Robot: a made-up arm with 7 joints.
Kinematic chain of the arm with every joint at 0, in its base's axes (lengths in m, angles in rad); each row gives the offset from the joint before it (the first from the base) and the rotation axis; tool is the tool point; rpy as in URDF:
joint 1: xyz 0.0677 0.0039 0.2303 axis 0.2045 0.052 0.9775
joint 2: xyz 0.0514 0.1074 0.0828 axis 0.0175 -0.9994 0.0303
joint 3: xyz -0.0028 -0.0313 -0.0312 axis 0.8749 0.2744 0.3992
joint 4: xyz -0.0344 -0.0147 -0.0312 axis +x
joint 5: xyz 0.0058 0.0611 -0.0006 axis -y
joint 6: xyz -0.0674 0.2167 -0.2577 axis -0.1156 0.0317 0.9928
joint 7: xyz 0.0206 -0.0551 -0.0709 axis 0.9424 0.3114 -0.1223
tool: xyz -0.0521 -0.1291 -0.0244 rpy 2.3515 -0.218 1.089
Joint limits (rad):
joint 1: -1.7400..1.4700
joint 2: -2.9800..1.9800
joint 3: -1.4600..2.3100
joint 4: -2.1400..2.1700
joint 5: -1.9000..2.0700
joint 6: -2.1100..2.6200
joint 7: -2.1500..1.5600
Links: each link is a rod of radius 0.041 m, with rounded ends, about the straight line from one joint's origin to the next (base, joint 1, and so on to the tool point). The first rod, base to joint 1, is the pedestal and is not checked.
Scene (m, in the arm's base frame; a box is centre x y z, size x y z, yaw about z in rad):
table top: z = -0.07
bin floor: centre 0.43 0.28 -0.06 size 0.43 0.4 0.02 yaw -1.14
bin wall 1: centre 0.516 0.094 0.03 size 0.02 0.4 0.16 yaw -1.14
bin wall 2: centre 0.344 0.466 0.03 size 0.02 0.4 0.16 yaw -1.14
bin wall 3: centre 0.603 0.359 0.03 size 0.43 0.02 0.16 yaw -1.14
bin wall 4: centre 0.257 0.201 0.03 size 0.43 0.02 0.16 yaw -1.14
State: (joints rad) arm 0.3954 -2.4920 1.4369 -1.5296 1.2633 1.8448 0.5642
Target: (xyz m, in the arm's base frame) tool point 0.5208 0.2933 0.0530
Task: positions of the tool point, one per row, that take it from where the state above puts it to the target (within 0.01 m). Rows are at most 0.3 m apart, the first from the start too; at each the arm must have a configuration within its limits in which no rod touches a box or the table.
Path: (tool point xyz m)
1: 0.0142 0.5301 0.2306
2: 0.3034 0.4796 0.1931
3: 0.5208 0.2933 0.2360
4: 0.5320 0.2881 0.1338
5: 0.5208 0.2933 0.0530

